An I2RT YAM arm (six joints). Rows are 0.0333 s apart.
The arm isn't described. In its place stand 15 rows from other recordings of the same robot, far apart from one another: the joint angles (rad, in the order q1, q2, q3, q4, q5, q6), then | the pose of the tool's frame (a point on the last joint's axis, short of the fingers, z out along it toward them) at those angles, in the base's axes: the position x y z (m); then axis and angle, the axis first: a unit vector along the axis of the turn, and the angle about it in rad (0 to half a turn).
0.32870 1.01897 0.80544 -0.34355 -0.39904 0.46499 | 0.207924 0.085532 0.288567 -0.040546 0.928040 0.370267 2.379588
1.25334 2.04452 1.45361 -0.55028 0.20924 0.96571 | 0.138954 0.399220 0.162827 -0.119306 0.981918 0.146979 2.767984
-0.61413 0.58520 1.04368 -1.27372 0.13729 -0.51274 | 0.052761 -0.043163 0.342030 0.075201 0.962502 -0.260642 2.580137
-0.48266 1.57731 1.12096 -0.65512 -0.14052 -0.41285 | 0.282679 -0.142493 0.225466 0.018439 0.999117 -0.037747 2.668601
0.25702 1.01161 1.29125 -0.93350 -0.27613 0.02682 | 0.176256 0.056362 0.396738 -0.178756 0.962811 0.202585 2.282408
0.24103 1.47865 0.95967 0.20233 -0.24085 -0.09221 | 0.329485 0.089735 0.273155 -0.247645 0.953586 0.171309 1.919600
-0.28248 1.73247 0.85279 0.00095 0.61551 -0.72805 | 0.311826 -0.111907 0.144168 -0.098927 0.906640 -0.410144 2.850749
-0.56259 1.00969 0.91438 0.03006 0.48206 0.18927 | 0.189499 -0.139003 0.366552 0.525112 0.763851 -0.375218 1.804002
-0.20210 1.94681 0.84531 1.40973 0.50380 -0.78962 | 0.370266 -0.093410 0.199588 0.034449 0.769695 -0.637481 1.810100
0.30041 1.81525 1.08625 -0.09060 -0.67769 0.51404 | 0.352582 0.132593 0.176849 -0.028241 0.902757 0.429222 2.748658
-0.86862 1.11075 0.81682 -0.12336 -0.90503 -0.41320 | 0.177944 -0.166984 0.297598 -0.078521 0.996912 0.000677 1.823817
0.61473 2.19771 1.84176 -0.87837 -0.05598 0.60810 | 0.375940 0.267846 0.194760 -0.008012 0.992795 0.119555 2.898557
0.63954 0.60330 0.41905 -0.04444 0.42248 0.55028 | 0.135603 0.082674 0.253247 0.119608 0.959549 0.254872 1.865657
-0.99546 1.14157 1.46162 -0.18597 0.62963 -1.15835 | 0.105199 -0.200739 0.501325 0.183805 0.651076 -0.736421 2.820345
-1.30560 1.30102 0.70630 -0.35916 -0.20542 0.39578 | 0.072313 -0.238550 0.191597 0.728866 0.683018 -0.047330 2.502363
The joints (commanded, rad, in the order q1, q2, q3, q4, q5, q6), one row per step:
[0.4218, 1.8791, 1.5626, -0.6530, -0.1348, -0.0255]
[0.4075, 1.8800, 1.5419, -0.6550, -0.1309, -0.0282]
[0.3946, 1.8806, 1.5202, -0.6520, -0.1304, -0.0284]
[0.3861, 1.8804, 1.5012, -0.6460, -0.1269, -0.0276]
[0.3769, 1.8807, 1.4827, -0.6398, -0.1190, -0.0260]
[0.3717, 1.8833, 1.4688, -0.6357, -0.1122, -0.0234]
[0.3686, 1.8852, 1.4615, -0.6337, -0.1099, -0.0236]
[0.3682, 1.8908, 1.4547, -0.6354, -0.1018, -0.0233]
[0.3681, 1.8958, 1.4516, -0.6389, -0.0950, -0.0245]
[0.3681, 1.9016, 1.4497, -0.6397, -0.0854, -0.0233]
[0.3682, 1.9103, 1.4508, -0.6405, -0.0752, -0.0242]
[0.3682, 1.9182, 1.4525, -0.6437, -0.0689, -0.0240]
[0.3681, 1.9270, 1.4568, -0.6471, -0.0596, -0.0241]
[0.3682, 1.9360, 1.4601, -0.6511, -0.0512, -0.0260]
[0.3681, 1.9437, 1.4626, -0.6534, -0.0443, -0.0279]
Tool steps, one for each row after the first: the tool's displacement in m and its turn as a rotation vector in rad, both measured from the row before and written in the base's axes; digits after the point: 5 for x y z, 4 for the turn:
[0.00031, -0.00645, -0.00695, -0.0137, 0.0194, -0.0142]
[0.00007, -0.00574, -0.00678, -0.0080, 0.0175, -0.0130]
[-0.00031, -0.00401, -0.00543, -0.0073, 0.0110, -0.0110]
[-0.00013, -0.00438, -0.00545, -0.0103, 0.0097, -0.0146]
[-0.00023, -0.00261, -0.00502, -0.0089, 0.0101, -0.0109]
[-0.00008, -0.00146, -0.00284, -0.0046, 0.0059, -0.0041]
[-0.00032, -0.00060, -0.00431, -0.0116, 0.0107, -0.0046]
[-0.00014, -0.00036, -0.00304, -0.0102, 0.0084, -0.0023]
[0.00035, -0.00023, -0.00285, -0.0105, 0.0052, -0.0055]
[0.00101, 0.00004, -0.00307, -0.0118, 0.0044, -0.0038]
[0.00074, 0.00005, -0.00270, -0.0086, 0.0068, -0.0030]
[0.00121, 0.00007, -0.00231, -0.0107, 0.0043, -0.0041]
[0.00097, 0.00010, -0.00271, -0.0113, 0.0059, -0.0018]
[0.00089, 0.00004, -0.00237, -0.0092, 0.0044, -0.0013]

